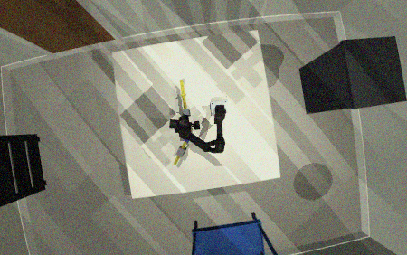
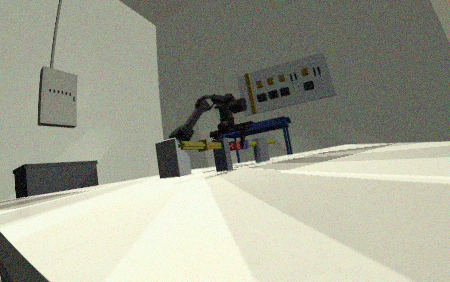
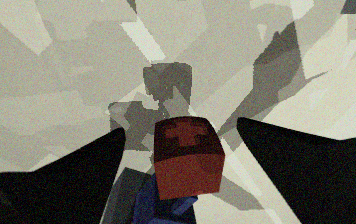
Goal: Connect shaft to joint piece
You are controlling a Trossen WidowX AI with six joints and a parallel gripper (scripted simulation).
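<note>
My gripper tip is 20 mm to the right of the red joint piece and 20 mm below it.
</note>
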